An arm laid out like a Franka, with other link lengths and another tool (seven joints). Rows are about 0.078 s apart.
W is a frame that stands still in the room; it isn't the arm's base.
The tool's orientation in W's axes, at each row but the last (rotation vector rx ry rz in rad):
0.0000 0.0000 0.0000
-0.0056 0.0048 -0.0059
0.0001 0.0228 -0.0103
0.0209 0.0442 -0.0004
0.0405 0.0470 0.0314
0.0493 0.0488 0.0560
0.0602 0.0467 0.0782
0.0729 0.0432 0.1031
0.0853 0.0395 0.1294
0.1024 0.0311 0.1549
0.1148 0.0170 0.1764
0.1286 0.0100 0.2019
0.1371 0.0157 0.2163
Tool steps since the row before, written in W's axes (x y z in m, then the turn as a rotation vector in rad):
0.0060 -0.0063 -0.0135 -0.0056 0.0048 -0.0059
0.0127 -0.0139 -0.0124 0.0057 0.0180 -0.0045
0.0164 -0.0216 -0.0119 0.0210 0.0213 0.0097
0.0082 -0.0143 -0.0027 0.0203 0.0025 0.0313
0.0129 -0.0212 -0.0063 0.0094 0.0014 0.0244
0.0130 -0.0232 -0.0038 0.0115 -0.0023 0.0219
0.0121 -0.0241 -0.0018 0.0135 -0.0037 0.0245
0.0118 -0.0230 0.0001 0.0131 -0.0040 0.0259
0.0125 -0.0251 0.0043 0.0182 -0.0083 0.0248
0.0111 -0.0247 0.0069 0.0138 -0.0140 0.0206
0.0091 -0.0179 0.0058 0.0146 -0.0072 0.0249
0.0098 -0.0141 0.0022 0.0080 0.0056 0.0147
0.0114 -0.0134 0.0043 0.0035 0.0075 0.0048
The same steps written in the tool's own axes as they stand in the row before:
0.0060 -0.0063 -0.0135 -0.0056 0.0048 -0.0059
0.0128 -0.0138 -0.0124 0.0056 0.0181 -0.0044
0.0169 -0.0214 -0.0115 0.0206 0.0215 0.0102
0.0083 -0.0143 -0.0020 0.0189 0.0032 0.0321
0.0125 -0.0218 -0.0048 0.0083 0.0021 0.0247
0.0118 -0.0240 -0.0020 0.0103 -0.0018 0.0225
0.0102 -0.0250 0.0002 0.0121 -0.0032 0.0253
0.0093 -0.0240 0.0023 0.0116 -0.0034 0.0267
0.0090 -0.0260 0.0069 0.0161 -0.0083 0.0262
0.0070 -0.0252 0.0097 0.0110 -0.0137 0.0224
0.0058 -0.0184 0.0080 0.0129 -0.0067 0.0259
0.0068 -0.0154 0.0042 0.0090 0.0057 0.0141
0.0082 -0.0148 0.0064 0.0050 0.0072 0.0039

